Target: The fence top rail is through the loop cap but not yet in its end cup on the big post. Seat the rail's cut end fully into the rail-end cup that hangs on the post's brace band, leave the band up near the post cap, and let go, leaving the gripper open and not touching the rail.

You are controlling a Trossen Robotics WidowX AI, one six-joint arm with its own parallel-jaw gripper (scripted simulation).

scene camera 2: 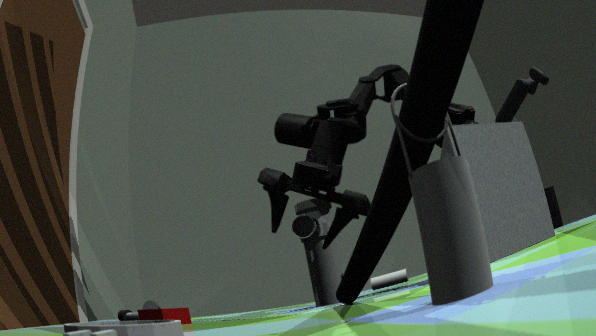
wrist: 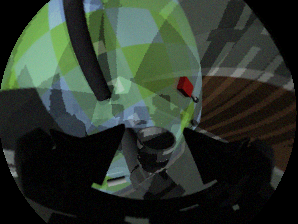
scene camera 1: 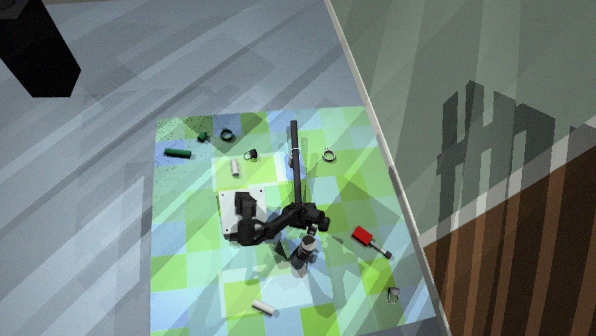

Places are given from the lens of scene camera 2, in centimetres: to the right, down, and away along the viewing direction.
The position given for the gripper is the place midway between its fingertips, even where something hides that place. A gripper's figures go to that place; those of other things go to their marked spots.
gripper (scene camera 2: pixel 298 241): 0, 12, 66
top rail (scene camera 2: pixel 444 40): 9, -8, 20
big post (scene camera 2: pixel 325 271): 5, 19, 70
grey line post (scene camera 2: pixel 456 255): 10, 6, 22
The marked spots on the big post and the top rail are 56 cm apart.
